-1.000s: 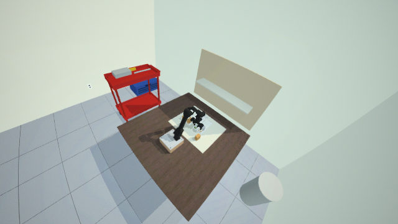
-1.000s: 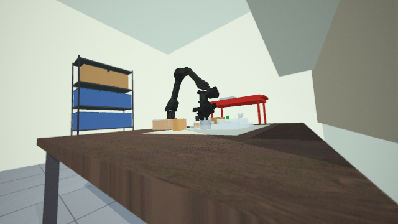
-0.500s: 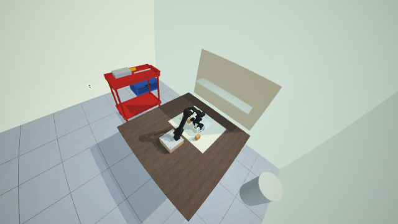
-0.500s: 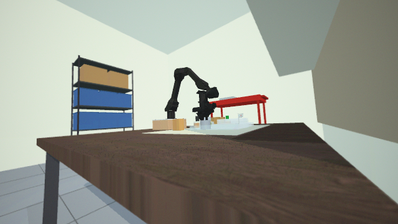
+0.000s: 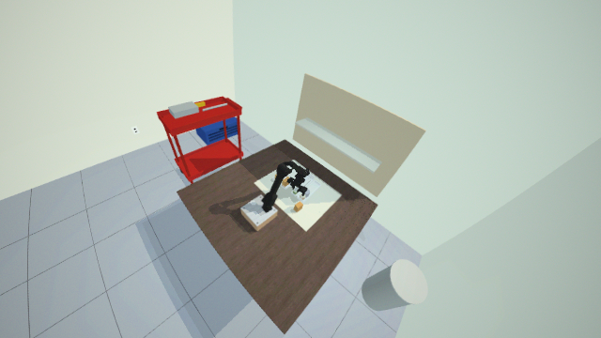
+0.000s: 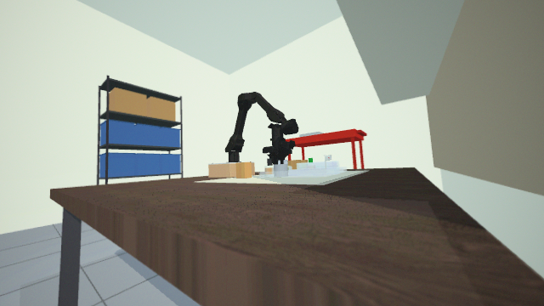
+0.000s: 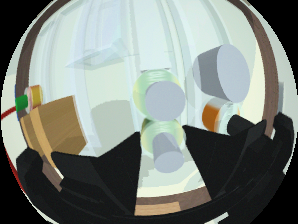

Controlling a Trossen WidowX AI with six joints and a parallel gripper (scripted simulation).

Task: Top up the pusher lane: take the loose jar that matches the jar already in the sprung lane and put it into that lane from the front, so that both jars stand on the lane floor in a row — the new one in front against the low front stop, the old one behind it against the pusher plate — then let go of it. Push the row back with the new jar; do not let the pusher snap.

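Right now my gripper tip is 70 mm short of the grey cylinder and 70 mm to the left of it. Round my gripper tip: clear sprung lane: 140 mm ahead, 40 mm to the left, 10 mm below.
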